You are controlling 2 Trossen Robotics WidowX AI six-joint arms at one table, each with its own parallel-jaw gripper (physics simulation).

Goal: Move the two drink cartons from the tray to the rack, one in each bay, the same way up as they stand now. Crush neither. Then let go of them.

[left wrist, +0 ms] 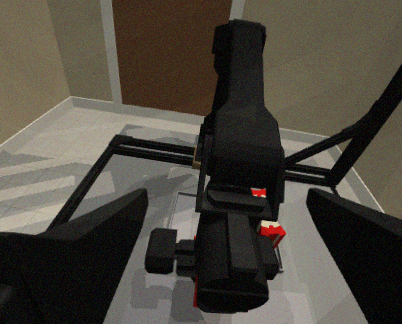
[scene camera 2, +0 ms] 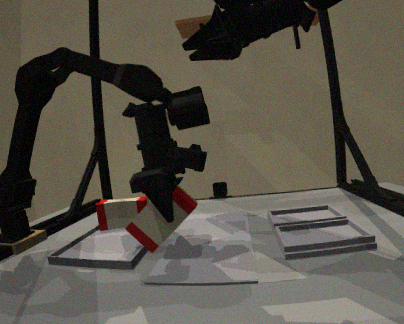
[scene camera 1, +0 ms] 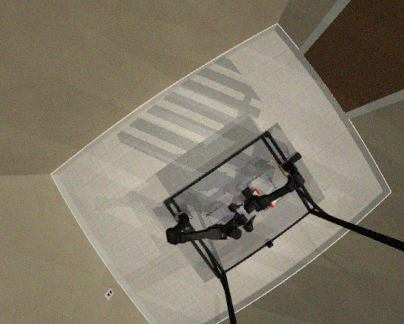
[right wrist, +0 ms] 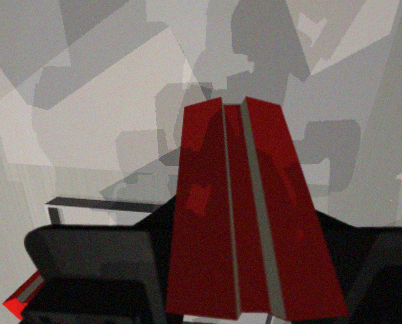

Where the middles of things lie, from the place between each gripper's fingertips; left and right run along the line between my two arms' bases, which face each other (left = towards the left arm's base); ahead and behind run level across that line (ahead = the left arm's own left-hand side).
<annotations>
My left hand is 70 mm past the grey mat (right wrist: 108,92), 10 mm to the left of it and 340 mm above it. From my left hand the other things lie so: flat tray (scene camera 2: 116,248) (30 mm behind, 210 mm to the right, 340 mm below).
Right now the grey mat is 60 mm below my right hand, 50 mm to the left of it and 50 mm behind it. Round my right hand: flat tray: 150 mm to the right, 50 mm below, 20 mm behind.
</annotations>
